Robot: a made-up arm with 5 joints.
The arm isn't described. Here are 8 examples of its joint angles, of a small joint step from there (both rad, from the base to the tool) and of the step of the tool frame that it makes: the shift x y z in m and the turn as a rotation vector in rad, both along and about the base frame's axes.
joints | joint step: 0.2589 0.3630 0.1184 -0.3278 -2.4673 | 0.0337 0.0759 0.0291 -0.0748 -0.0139
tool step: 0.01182 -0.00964 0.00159 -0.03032 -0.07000 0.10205
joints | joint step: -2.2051 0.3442 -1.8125 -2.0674 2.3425 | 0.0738 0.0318 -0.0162 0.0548 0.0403
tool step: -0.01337 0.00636 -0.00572 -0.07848 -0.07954 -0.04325
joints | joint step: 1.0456 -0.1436 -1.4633 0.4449 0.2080 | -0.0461 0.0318 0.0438 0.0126 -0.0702
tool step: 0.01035 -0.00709 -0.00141 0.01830 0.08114 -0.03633
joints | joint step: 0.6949 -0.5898 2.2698 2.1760 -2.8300 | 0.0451 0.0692 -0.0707 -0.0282 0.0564
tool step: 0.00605 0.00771 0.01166 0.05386 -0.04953 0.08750
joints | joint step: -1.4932 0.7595 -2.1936 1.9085 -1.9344 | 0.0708 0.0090 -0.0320 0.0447 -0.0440
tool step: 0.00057 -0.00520 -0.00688 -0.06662 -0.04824 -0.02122
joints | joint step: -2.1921 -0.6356 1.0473 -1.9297 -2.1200 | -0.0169 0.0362 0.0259 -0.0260 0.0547
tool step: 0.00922 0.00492 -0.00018 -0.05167 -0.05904 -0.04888
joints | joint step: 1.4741 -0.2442 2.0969 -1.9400 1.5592 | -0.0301 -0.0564 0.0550 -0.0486 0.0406
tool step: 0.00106 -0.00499 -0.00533 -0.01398 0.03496 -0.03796
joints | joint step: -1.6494 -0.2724 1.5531 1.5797 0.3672 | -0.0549 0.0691 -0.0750 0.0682 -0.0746
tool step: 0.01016 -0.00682 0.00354 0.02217 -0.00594 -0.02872
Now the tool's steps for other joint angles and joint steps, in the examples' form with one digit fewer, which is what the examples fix.
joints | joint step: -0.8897 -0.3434 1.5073 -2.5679 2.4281 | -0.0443 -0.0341 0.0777 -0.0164 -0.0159
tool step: -0.0012 0.0102 0.0017 0.0002 0.0228 0.0481
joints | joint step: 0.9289 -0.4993 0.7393 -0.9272 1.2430 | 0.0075 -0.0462 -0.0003 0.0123 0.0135
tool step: -0.0039 0.0107 -0.0051 -0.0116 -0.0176 -0.0494
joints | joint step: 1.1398 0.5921 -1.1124 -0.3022 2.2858 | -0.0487 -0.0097 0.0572 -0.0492 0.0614
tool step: 0.0002 -0.0088 -0.0170 -0.0097 -0.0527 0.0828
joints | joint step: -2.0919 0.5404 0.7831 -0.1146 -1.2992 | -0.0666 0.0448 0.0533 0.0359 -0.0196
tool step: 0.0038 0.0016 0.0101 0.0118 -0.0001 -0.0268
